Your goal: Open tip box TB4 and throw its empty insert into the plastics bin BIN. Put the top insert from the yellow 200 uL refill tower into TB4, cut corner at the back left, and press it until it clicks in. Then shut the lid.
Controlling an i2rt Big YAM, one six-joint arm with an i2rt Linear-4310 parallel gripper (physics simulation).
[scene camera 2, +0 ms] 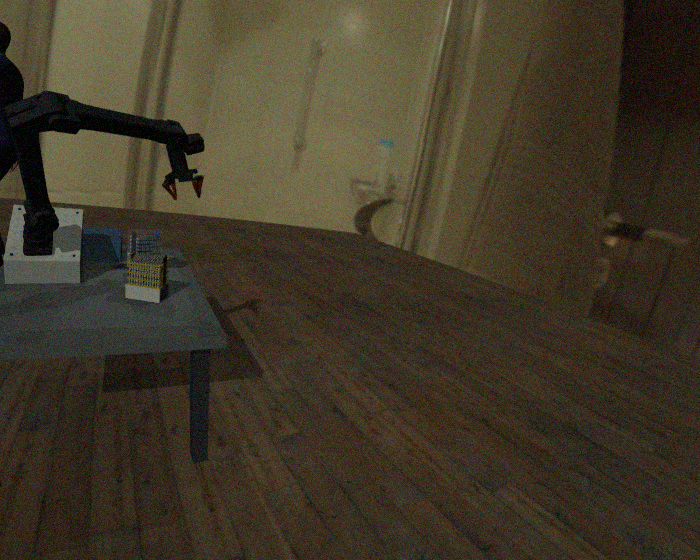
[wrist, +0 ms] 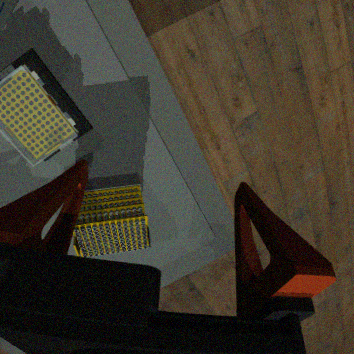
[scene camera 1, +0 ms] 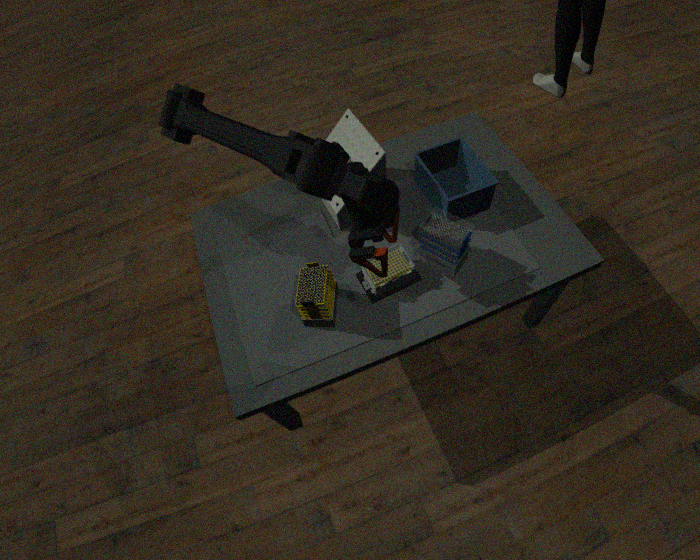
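Observation:
Tip box TB4 (scene camera 1: 389, 274) (wrist: 37, 115) sits near the middle of the table. A yellow perforated plate shows in it under what looks like its clear lid; how far the lid is shut is hard to tell. The yellow refill tower (scene camera 1: 315, 291) (scene camera 2: 147, 274) (wrist: 112, 235) stands left of the box in scene camera 1, its dotted top insert uppermost. The plastics bin BIN (scene camera 1: 432, 185) (scene camera 2: 102, 244) is an open blue box at the back right. My gripper (scene camera 1: 389, 256) (scene camera 2: 186, 197) (wrist: 163, 177) is open and empty, high above the table. In the wrist view the tower shows by its left finger.
A blue refill tower (scene camera 1: 444, 239) (scene camera 2: 145, 242) stands between TB4 and the bin. The arm's white base block (scene camera 1: 357, 140) (scene camera 2: 43, 271) is at the table's back. A person's dark legs (scene camera 1: 575, 35) show beyond the table (scene camera 1: 280, 362) (scene camera 2: 105, 338) (wrist: 185, 145).

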